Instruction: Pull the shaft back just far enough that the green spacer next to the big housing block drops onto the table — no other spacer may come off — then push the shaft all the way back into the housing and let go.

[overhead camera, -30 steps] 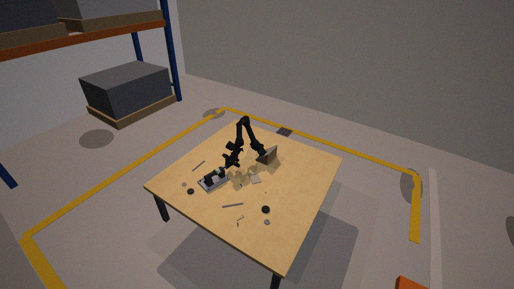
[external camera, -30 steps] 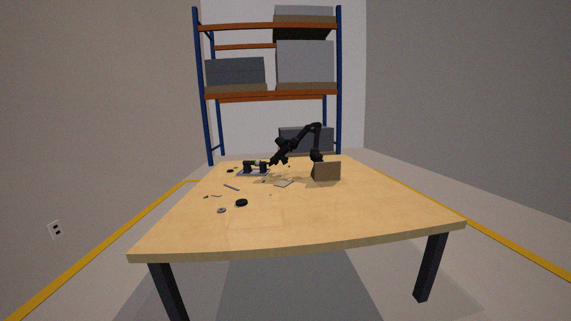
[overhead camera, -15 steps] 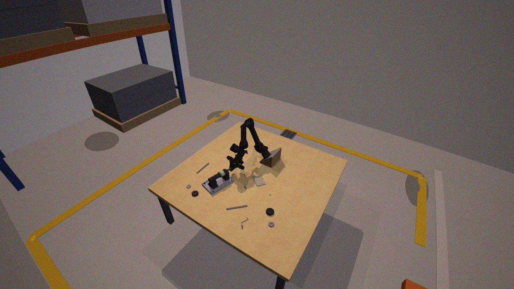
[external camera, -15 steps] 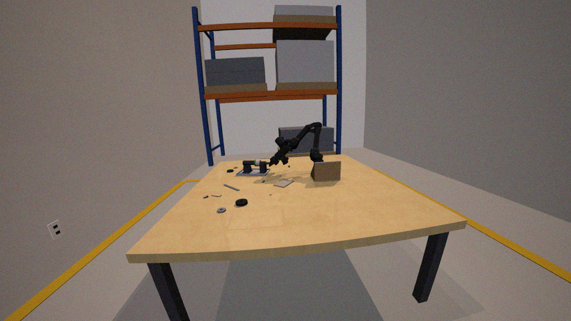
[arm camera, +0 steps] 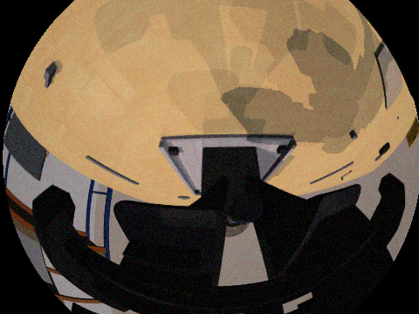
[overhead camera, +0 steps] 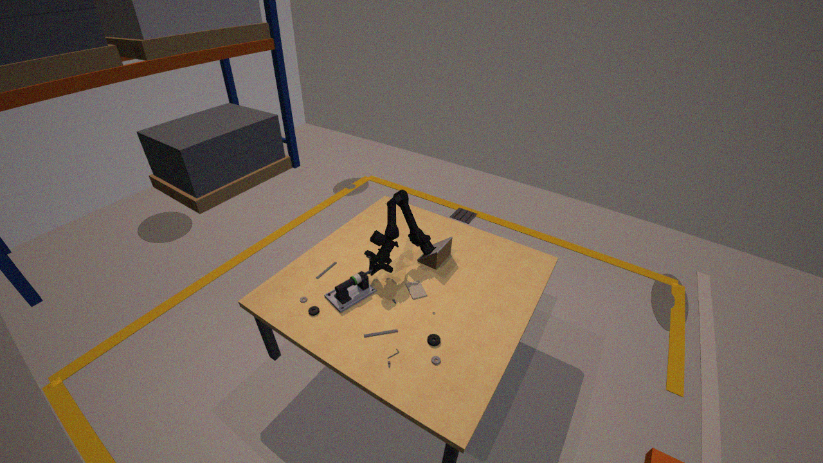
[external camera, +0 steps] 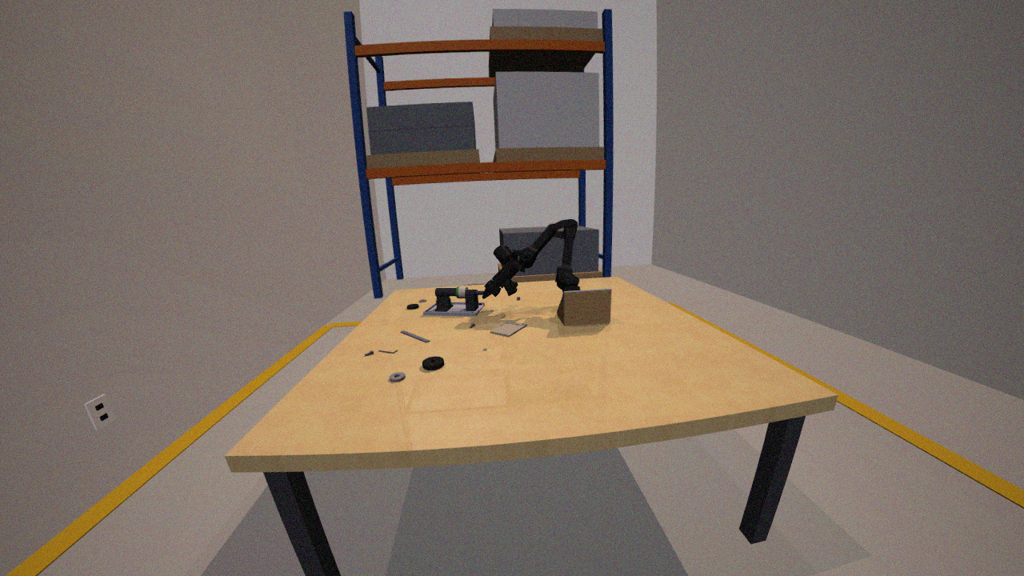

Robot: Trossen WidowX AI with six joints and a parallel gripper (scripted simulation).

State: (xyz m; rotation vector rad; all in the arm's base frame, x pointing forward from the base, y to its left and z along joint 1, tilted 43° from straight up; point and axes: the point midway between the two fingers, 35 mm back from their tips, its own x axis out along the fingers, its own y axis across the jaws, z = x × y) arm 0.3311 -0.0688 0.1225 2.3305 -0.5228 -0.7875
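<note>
My gripper tip is 5 cm short of the shaft, 2 cm below it and 1 cm to the left of it. Also, from my gripper tip: grey plate: 23 cm to the left, 11 cm behind, 5 cm below; black disc: 49 cm to the left, 10 cm ahead, 5 cm below; hex key: 39 cm to the left, 26 cm ahead, 5 cm below.
</note>
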